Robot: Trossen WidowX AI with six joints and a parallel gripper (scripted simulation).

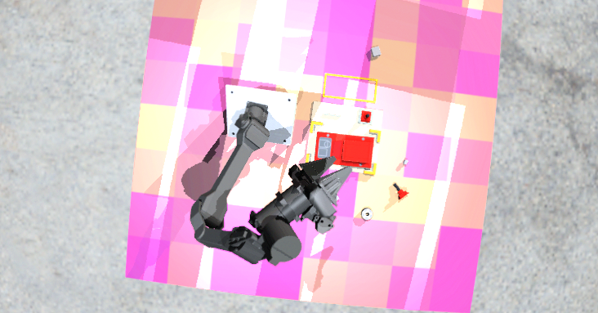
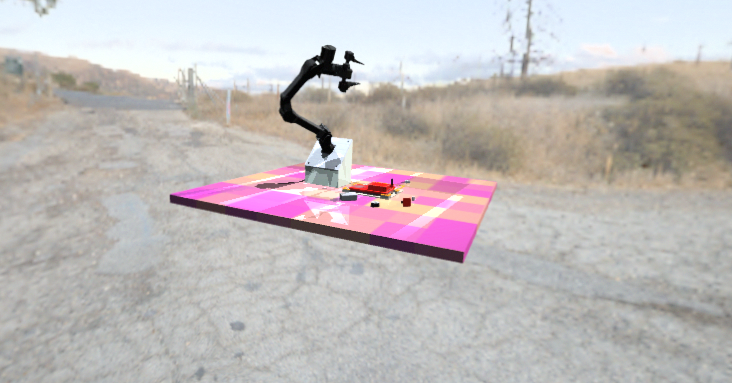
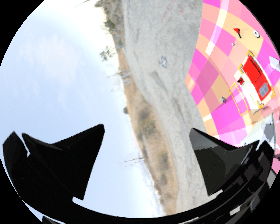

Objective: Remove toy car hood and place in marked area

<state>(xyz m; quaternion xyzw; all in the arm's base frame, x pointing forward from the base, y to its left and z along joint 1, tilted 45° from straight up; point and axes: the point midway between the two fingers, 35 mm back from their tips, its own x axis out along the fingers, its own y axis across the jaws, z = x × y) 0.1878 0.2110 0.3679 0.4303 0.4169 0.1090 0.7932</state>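
The red hood lies 54 cm below my gripper tip, 10 cm ahead of it and 4 cm to the left of it. From my gripper tip the other things lie so: white piece: 57 cm below, 29 cm ahead, 4 cm to the left; then wheel: 57 cm below, 20 cm ahead, 17 cm to the right.
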